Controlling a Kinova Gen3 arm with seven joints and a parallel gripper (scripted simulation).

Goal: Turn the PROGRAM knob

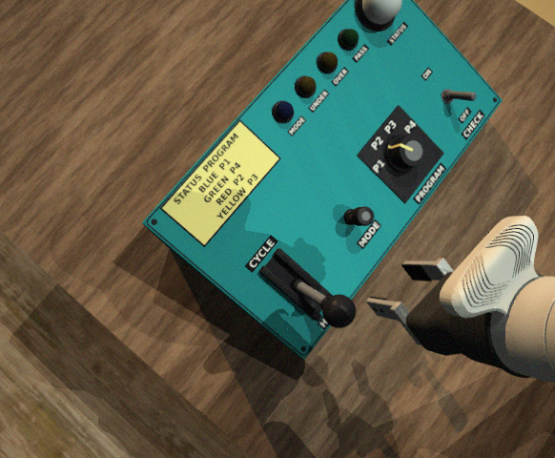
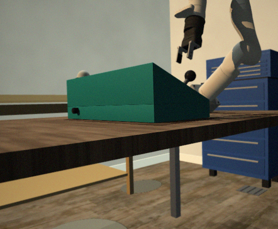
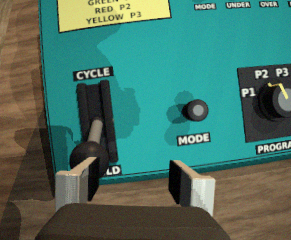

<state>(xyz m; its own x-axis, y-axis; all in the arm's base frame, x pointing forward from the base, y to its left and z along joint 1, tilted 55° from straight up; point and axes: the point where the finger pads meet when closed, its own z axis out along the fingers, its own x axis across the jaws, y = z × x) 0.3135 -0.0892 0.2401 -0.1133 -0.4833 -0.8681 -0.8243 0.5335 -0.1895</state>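
My hand is 6 cm short of the cycle lever, 5 cm to the right of it and 11 cm above it. Also, from my hand: mode button (9 cm ahead, 7 cm to the right, 11 cm below); then check toggle (8 cm ahead, 31 cm to the right, 12 cm below); then teal console (12 cm ahead, 13 cm to the right, 14 cm below).
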